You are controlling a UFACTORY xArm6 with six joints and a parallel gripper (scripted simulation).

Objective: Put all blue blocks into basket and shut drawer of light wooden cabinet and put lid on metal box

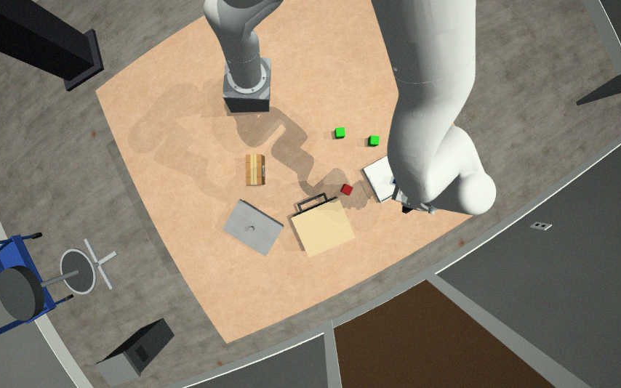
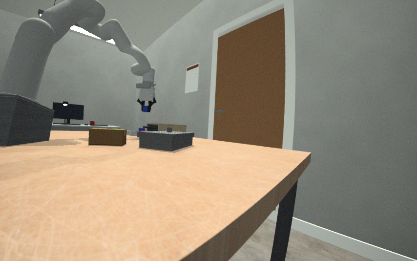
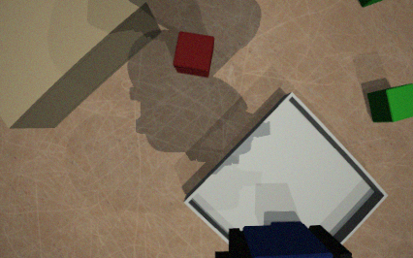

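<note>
Now: the white basket 30 mm behind my hand, 30 mm to the left of it and 170 mm below it. The rest, counted from my hand: light wooden cabinet: 30 mm ahead, 260 mm to the right, 140 mm below; then small brown box: 230 mm behind, 420 mm to the right, 150 mm below; then red block: 50 mm behind, 130 mm to the right, 160 mm below.
</note>
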